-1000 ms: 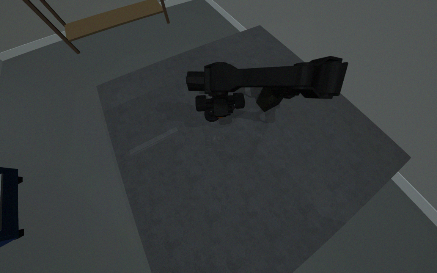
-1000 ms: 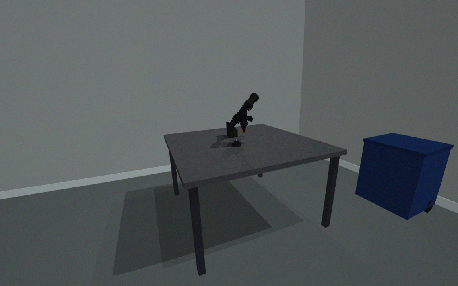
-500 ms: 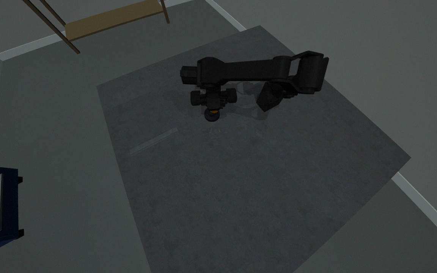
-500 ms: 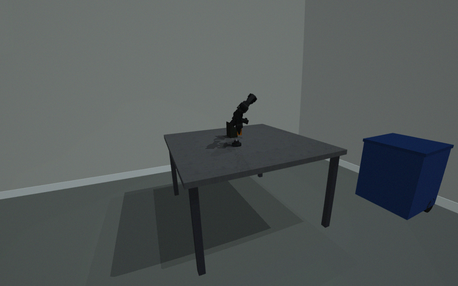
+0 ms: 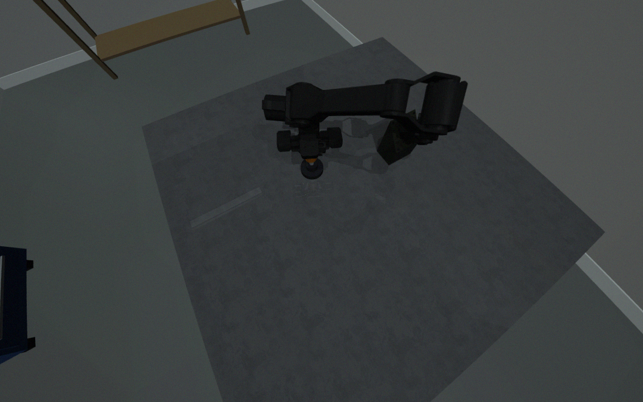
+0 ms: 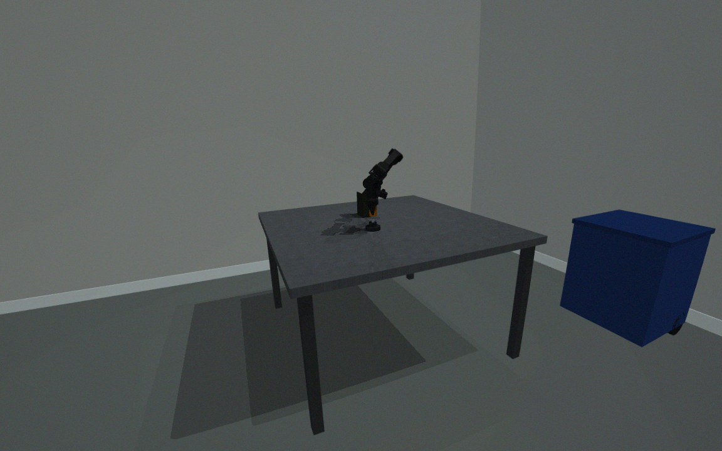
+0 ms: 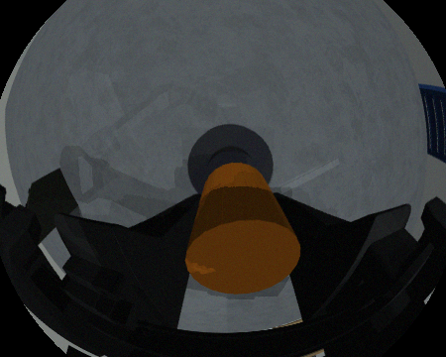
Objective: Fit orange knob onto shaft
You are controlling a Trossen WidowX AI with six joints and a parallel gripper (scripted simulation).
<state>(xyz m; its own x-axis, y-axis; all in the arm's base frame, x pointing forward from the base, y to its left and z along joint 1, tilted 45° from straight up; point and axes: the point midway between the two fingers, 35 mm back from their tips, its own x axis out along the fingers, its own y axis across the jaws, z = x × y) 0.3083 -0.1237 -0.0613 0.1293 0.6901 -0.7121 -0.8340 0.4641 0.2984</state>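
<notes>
Right now my gripper tip is 60 mm above the pedestal. From my gripper tip the other things lie so: orange knob: 40 mm above.
</notes>
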